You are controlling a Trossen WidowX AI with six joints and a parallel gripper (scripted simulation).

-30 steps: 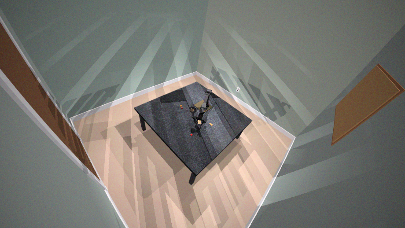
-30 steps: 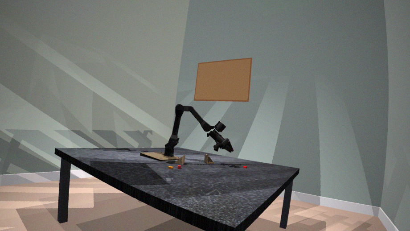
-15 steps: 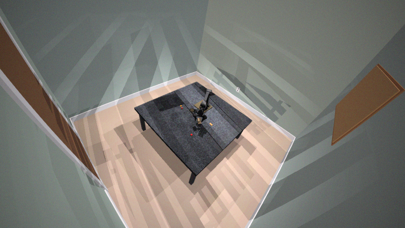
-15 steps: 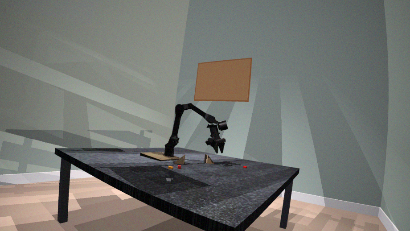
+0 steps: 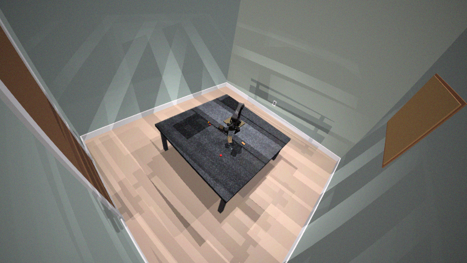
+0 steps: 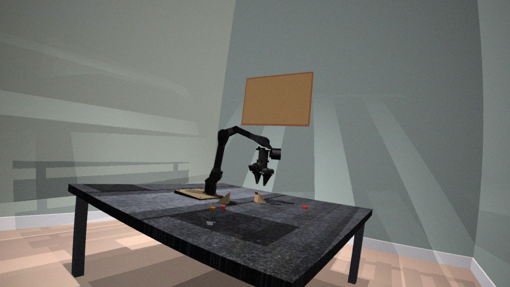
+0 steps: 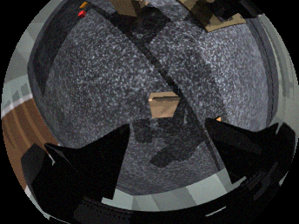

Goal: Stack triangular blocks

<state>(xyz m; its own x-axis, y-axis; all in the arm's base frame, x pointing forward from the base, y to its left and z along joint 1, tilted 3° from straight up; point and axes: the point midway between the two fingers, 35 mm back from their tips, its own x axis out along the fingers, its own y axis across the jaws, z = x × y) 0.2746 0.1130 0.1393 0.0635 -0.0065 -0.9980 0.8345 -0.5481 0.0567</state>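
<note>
Now: the tan triangular block 90 mm below my gripper tip. From my gripper tip the other things lie so: red cube (10 mm ahead, 350 mm to the right, 100 mm below); orange piece (20 mm behind, 400 mm to the right, 100 mm below).
</note>
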